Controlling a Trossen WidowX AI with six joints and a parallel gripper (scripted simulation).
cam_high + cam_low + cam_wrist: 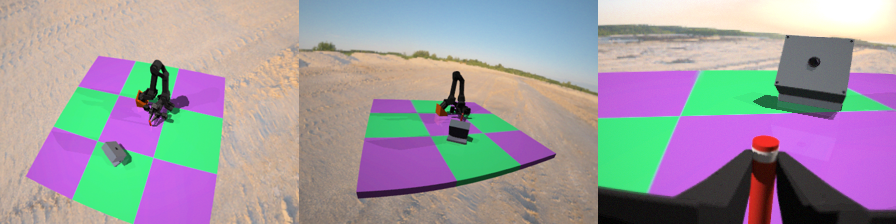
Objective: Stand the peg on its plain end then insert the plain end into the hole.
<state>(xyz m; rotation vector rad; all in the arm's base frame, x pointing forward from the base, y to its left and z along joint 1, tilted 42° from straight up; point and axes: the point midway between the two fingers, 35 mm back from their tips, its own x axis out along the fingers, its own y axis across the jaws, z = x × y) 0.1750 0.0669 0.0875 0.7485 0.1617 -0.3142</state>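
Now: the peg 10 mm below my gripper tip. Also, from my gripper tip: grey sloped panel: 250 mm ahead, 200 mm to the right.
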